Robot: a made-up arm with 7 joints.
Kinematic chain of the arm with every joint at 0, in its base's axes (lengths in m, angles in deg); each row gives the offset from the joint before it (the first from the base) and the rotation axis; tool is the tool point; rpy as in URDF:
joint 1: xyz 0 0.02 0.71 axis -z
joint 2: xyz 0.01 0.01 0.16 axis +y
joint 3: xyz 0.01 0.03 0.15 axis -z
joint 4: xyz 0 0 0.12 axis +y
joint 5: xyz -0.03 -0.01 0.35 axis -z
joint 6: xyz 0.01 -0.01 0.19 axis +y
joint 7: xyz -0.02 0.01 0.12 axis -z
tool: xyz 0 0 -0.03 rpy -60.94 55.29 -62.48
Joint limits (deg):
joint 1: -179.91..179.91
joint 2: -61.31..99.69
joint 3: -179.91..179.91
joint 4: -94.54..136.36
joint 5: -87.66..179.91
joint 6: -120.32..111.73
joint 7: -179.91..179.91
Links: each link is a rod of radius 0.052 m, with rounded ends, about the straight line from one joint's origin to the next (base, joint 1, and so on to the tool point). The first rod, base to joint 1, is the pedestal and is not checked.
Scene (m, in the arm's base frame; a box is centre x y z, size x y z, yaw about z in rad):
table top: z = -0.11
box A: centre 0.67 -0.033 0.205 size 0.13 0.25 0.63 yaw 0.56
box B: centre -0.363 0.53 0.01 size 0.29 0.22 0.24 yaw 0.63
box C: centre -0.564 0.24 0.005 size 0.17 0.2 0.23 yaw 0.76
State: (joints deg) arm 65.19 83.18 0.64 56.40 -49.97 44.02 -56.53
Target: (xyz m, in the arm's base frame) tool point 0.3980 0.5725 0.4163
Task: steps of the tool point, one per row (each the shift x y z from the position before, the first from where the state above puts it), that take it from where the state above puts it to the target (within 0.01 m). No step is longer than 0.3 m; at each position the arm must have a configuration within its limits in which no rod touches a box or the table.
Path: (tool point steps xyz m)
1: 0.0948 0.2246 -0.0909
2: 0.0036 0.2385 -0.0540
3: -0.0813 0.2131 -0.0166
4: 0.0593 0.1469 0.0348
5: 0.0119 0.1595 0.0554
6: -0.0358 0.1536 0.0716

